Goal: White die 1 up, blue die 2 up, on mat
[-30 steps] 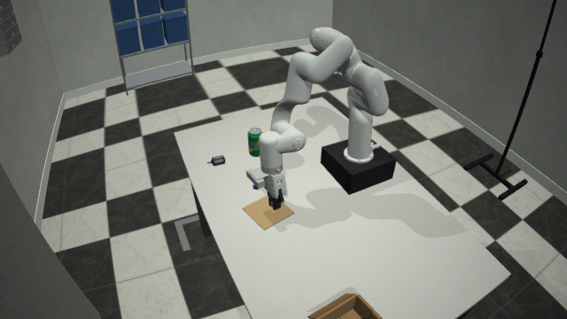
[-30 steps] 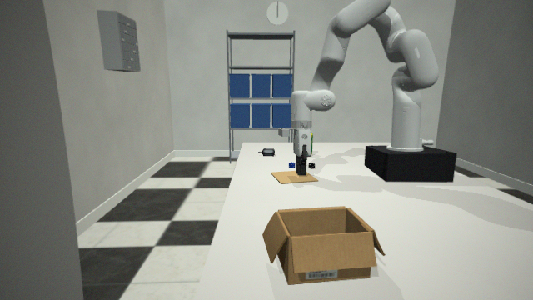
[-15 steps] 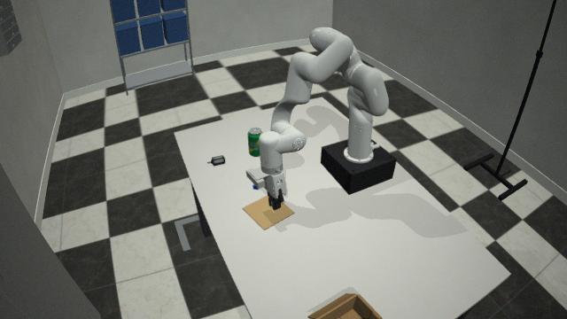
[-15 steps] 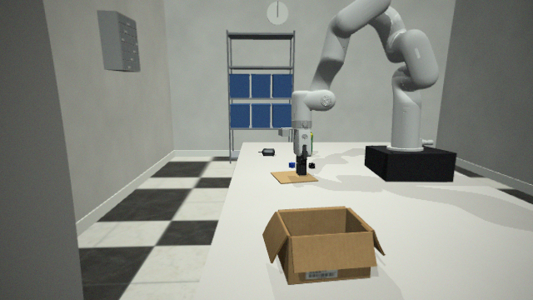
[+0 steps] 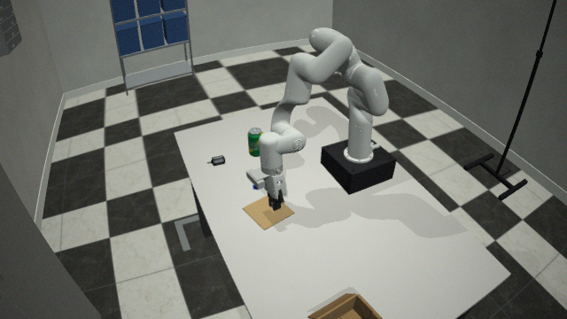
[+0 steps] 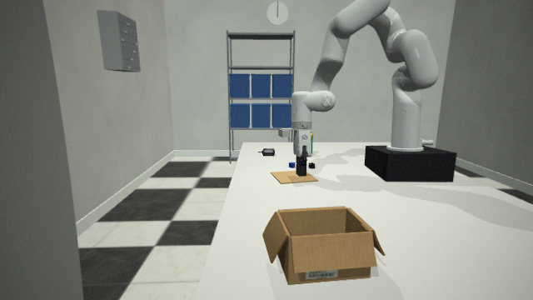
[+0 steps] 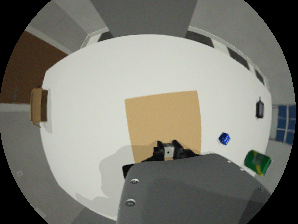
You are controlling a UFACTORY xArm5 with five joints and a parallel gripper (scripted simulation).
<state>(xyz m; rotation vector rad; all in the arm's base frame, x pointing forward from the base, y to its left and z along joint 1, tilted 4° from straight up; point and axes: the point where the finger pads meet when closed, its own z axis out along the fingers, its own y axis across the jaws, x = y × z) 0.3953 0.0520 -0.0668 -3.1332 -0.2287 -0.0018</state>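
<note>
My hand is 1 cm above the white die. Round my hand: blue die 3 cm ahead, 14 cm to the right, 2 cm below; tan mat 3 cm ahead, 1 cm to the left, 3 cm below; black die 6 cm behind, 13 cm to the right, 2 cm below.
</note>
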